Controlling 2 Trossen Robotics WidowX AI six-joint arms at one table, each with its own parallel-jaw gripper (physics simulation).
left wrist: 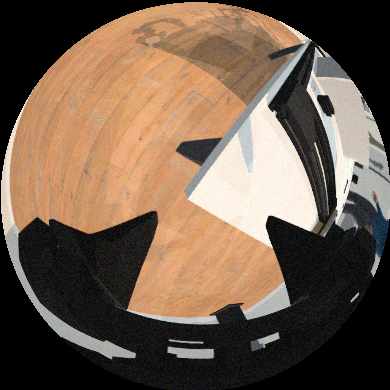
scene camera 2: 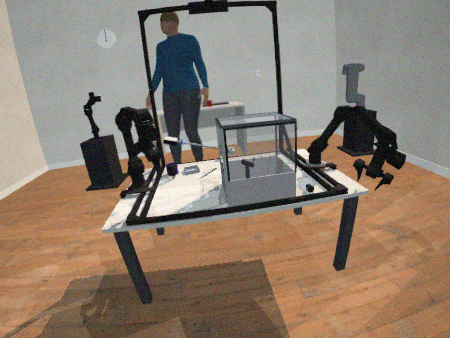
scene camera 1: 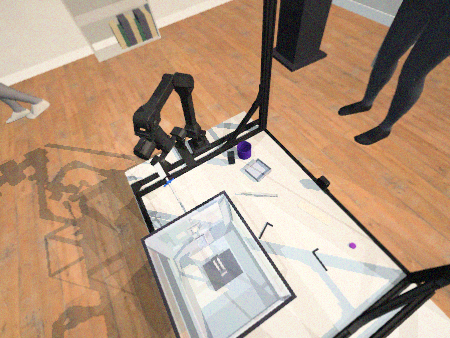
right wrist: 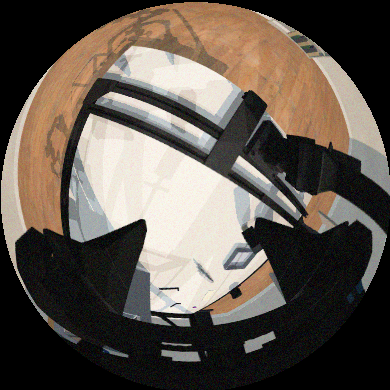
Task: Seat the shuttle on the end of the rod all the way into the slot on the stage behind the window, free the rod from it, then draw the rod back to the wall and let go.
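Seen in the pictures: left gripper, fingertip midpoint: (left wrist: 214,219) (scene camera 2: 366,185); right gripper, fingertip midpoint: (scene camera 2: 153,164) (scene camera 1: 178,157) (right wrist: 202,224); left arm's base at its link origin: (left wrist: 327,234) (scene camera 2: 315,162); right arm's base at its link origin: (scene camera 2: 138,183) (scene camera 1: 199,143) (right wrist: 272,151).
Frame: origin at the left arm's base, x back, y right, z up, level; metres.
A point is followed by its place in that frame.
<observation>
The rod (scene camera 1: 177,197) {x -0.576, y -0.365, z 0.225 m} (scene camera 2: 200,145) {x -0.555, y -0.361, z 0.216 m} runs from a white handle (scene camera 2: 171,140) {x -0.667, y -0.411, z 0.258 m} with a blue cross piece (scene camera 1: 168,183) {x -0.626, y -0.386, z 0.244 m} (scene camera 2: 181,142) {x -0.630, y -0.392, z 0.242 m} through the wall of the clear windowed box (scene camera 1: 260,245) {x -0.344, y -0.151, z 0.313 m} (scene camera 2: 258,189) {x -0.304, y -0.409, z 0.025 m}. Its far end is inside, at the small pale shuttle (scene camera 2: 231,149) {x -0.426, y -0.319, z 0.181 m}. The dark stage (scene camera 1: 214,283) with two pale slot marks is inside the box, apart from the shuttle. My right gripper (right wrist: 202,224) {x -0.813, y -0.365, z 0.131 m} is open and empty, near the handle in the scene views; the handle does not show between its fingers. My left gripper (scene camera 2: 367,183) {x 0.211, y -0.279, z -0.023 m} (left wrist: 214,219) {x 0.211, y -0.279, z -0.023 m} is open and empty, beyond the table's right end in scene camera 2.
A purple cup (scene camera 1: 244,150) (scene camera 2: 172,169), a black block (scene camera 1: 231,157) {x -0.816, y -0.137, z 0.039 m} and a grey tray (scene camera 1: 257,170) {x -0.758, y -0.026, z -0.037 m} (right wrist: 241,256) {x -0.764, y -0.019, z -0.037 m} stand near the right arm's base. A thin tool (scene camera 1: 257,195) {x -0.629, y -0.065, z -0.034 m}, two bent keys (scene camera 1: 320,259) {x -0.316, y 0.081, z -0.032 m} and a purple ball (scene camera 1: 352,245) {x -0.335, y 0.222, z -0.033 m} lie beside the box. Black rails edge the table.
</observation>
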